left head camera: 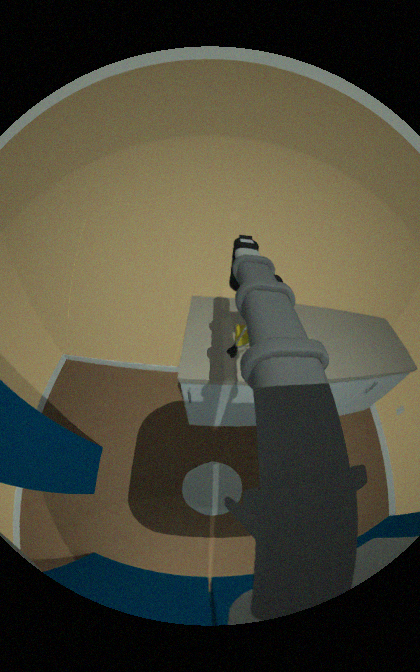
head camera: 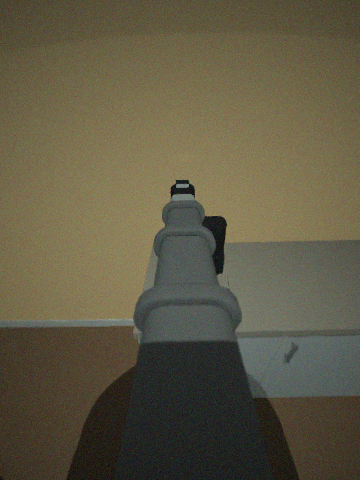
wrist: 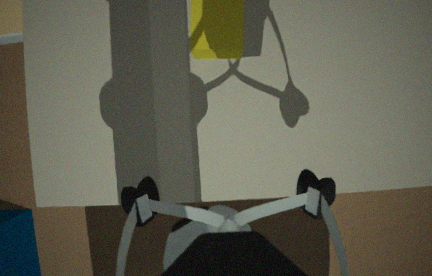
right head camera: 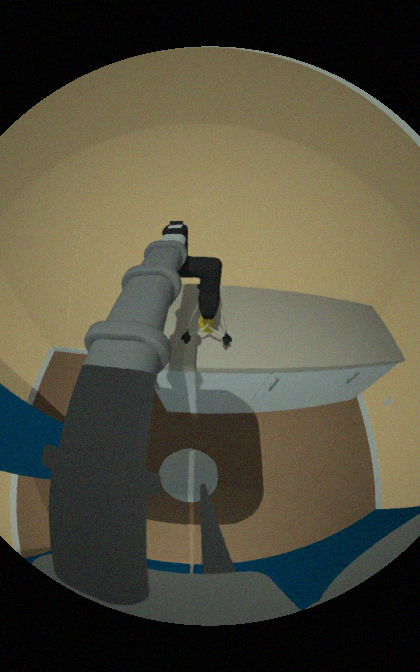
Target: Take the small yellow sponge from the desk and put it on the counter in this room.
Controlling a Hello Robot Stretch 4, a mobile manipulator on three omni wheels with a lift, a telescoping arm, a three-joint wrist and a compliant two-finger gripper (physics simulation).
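The small yellow sponge lies on the pale top of the white-fronted desk, toward its left end. In the wrist view it is at the top edge, partly cut off and crossed by shadow. My gripper is open and empty, its fingertips wide apart above the desk. In the wrist view the fingertips appear over the desk's front edge, with the sponge beyond them. In the left head view the arm partly hides gripper and sponge. I cannot identify a separate counter.
The grey telescoping arm reaches across toward the tan wall. Drawer handles stick out from the desk's front. Blue objects stand at the left, beside the brown floor.
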